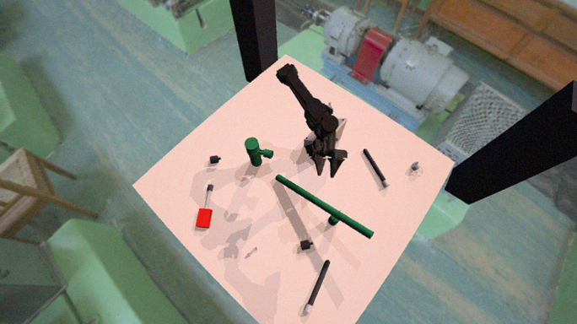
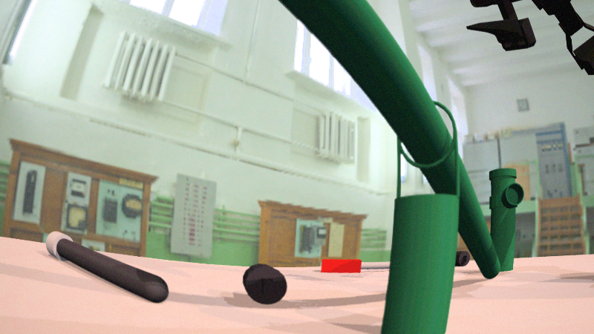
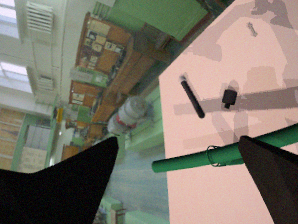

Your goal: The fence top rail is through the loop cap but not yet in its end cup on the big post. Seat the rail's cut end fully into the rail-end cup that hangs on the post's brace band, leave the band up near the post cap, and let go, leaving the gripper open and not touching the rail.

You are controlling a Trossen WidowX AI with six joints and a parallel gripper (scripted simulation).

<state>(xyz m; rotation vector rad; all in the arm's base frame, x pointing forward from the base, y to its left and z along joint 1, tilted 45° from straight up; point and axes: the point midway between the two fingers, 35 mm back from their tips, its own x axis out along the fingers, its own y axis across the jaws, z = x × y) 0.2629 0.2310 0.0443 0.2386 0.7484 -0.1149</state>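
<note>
Now: the rail-end cup 330 mm to the right of my gripper tip, 220 mm below it and 20 mm behind it. The rest, counted from my gripper tip: short green post (250 mm below, 120 mm to the left, 30 mm ahead); grey fitting (480 mm behind, 370 mm to the left, 340 mm below); red-handled tool (450 mm to the right, 340 mm below, 330 mm ahead).
</note>
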